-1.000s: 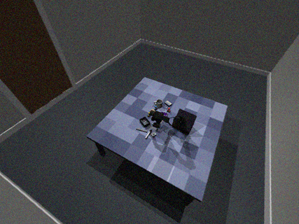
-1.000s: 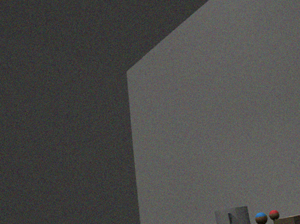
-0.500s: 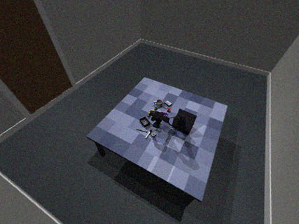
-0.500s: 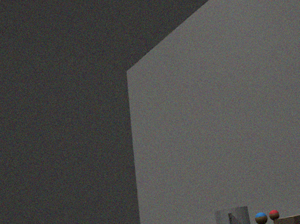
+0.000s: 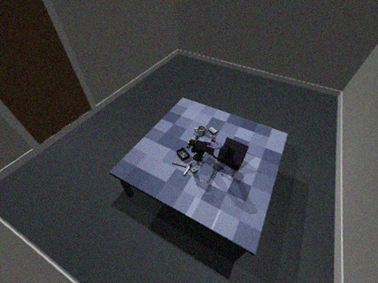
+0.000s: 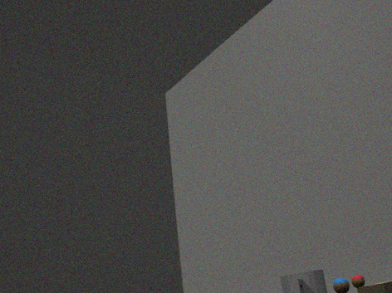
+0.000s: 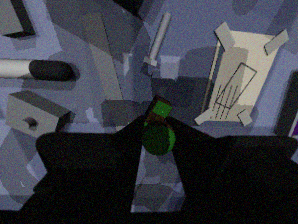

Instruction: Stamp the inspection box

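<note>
Now: gripper tip 20 cm to the left of the ink pad, 2 cm short of it and 2 cm above it. From my gripper tip the other things lie so: grey box 13 cm to the left, 1 cm below, 1 cm behind; green-knobbed stamp right at my gripper tip; card 10 cm to the right, 4 cm ahead, 3 cm below.
</note>
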